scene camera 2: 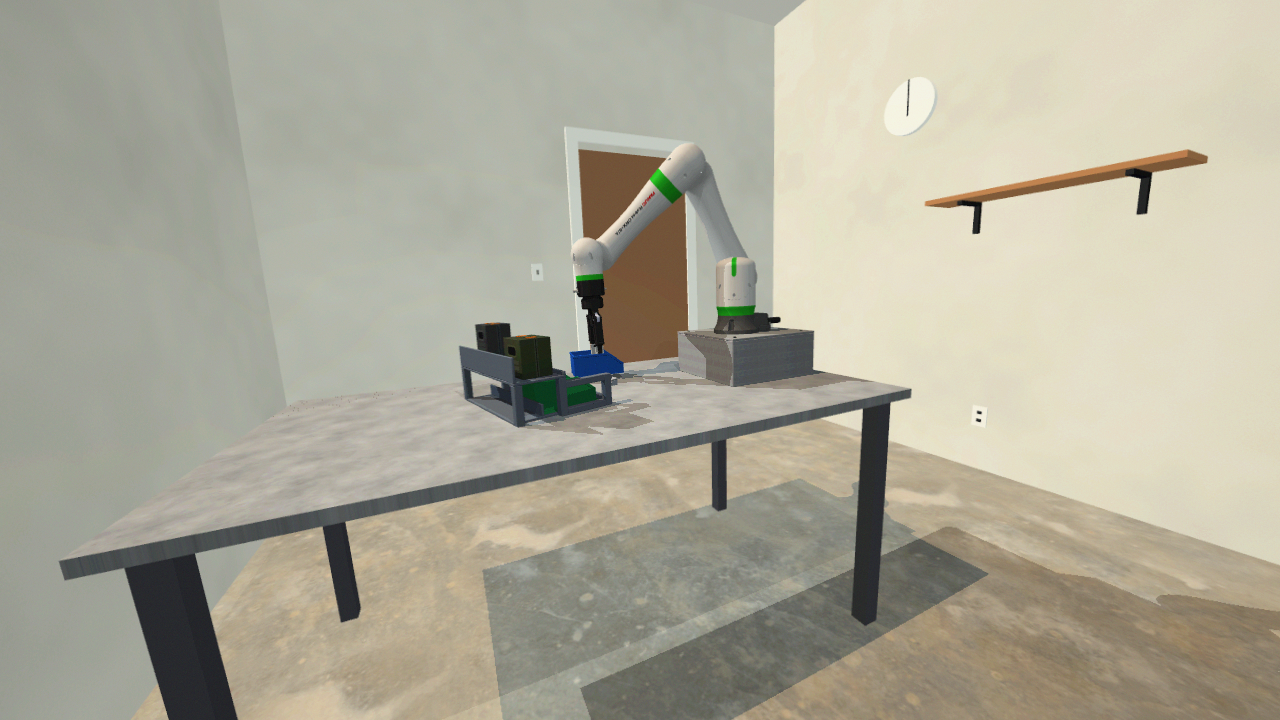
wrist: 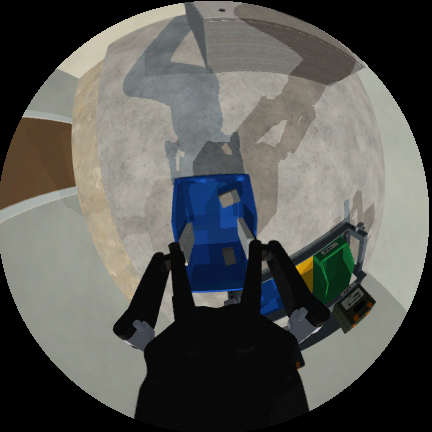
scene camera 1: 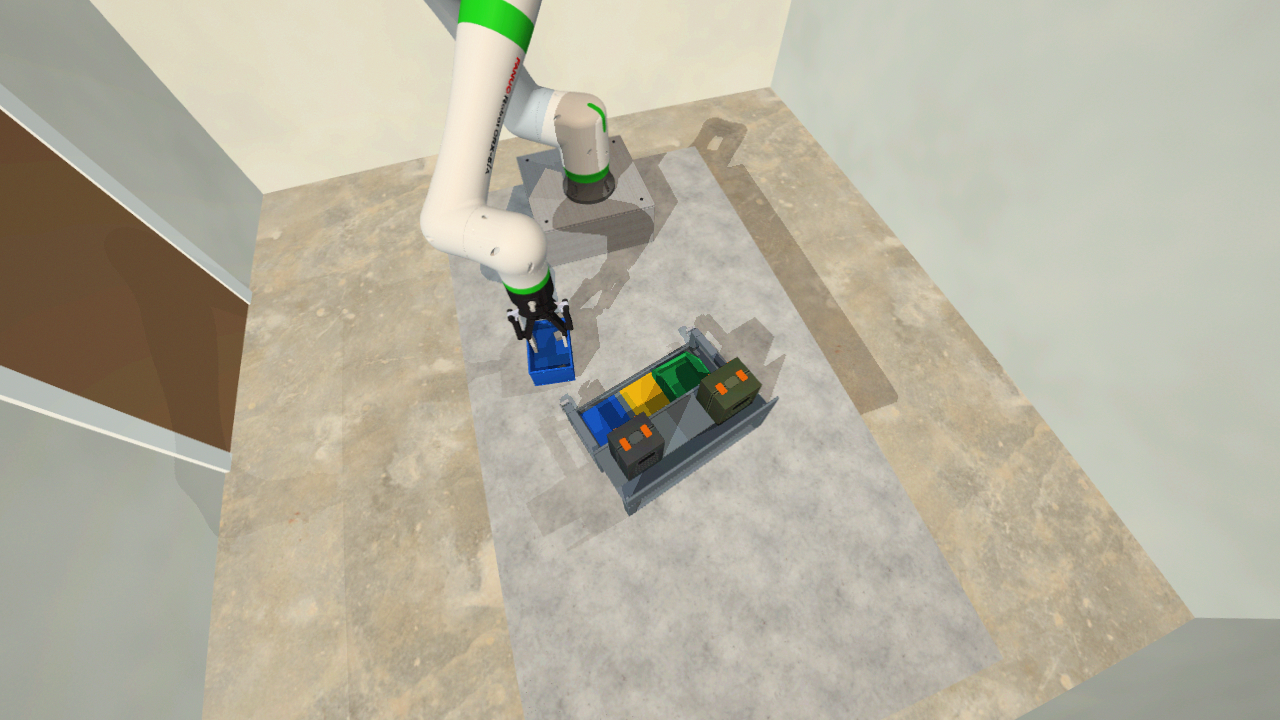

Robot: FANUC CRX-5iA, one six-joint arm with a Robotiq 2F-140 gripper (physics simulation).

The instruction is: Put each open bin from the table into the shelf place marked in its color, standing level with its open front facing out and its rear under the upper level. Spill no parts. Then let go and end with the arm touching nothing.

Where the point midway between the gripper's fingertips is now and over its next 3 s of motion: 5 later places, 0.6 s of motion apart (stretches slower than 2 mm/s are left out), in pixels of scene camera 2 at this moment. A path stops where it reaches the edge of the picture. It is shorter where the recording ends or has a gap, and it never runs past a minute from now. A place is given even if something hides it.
My gripper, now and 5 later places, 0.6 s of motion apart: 598, 363; 598, 360; 596, 347; 596, 346; 587, 347; 570, 350
